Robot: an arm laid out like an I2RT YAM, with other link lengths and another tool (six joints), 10 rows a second.
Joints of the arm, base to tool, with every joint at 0 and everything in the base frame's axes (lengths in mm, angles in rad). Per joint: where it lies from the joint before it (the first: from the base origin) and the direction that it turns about. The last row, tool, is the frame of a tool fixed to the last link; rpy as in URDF.
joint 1: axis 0 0 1 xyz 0.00 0.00 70.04
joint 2: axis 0 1 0 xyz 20.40 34.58 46.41
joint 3: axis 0 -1 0 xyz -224.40 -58.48 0.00
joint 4: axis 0 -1 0 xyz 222.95 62.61 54.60
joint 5: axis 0 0 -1 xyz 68.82 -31.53 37.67
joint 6: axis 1 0 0 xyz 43.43 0.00 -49.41
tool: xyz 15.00 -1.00 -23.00 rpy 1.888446 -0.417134 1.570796
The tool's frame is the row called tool.
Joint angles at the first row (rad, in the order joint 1, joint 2, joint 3, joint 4, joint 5, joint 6):
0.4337, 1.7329, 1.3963, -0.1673, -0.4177, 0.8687
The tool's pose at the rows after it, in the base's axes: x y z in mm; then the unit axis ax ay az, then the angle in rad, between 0 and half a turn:
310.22 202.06 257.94 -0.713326 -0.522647 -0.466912 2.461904
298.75 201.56 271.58 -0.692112 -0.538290 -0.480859 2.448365
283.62 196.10 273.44 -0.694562 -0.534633 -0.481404 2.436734
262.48 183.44 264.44 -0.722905 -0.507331 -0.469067 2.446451
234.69 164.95 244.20 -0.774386 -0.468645 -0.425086 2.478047
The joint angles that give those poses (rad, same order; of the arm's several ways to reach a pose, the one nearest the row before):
0.4489, 1.6828, 1.4053, -0.1521, -0.4495, 0.8403
0.4586, 1.6287, 1.3883, -0.1488, -0.4762, 0.8322
0.4633, 1.5574, 1.3210, -0.1496, -0.4755, 0.8489
0.4625, 1.4511, 1.1979, -0.1696, -0.4282, 0.8846
0.4587, 1.3287, 1.0569, -0.2646, -0.3543, 0.9157

